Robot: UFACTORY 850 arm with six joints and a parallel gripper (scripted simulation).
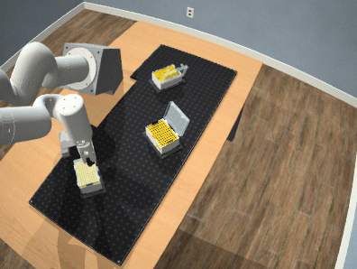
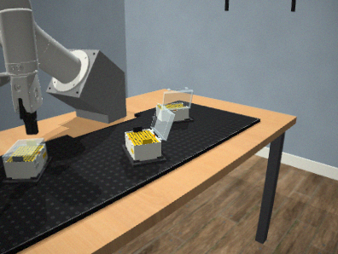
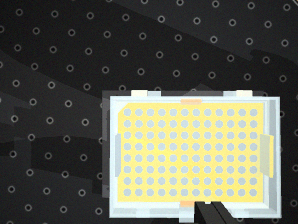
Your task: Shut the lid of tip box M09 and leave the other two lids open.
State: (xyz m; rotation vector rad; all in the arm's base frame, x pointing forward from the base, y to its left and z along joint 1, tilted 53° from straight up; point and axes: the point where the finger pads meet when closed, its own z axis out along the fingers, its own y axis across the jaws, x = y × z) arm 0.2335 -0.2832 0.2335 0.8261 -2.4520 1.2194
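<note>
My gripper is now 3 cm past the yellow tip rack, 2 cm to the left of it and 8 cm above it.
</note>
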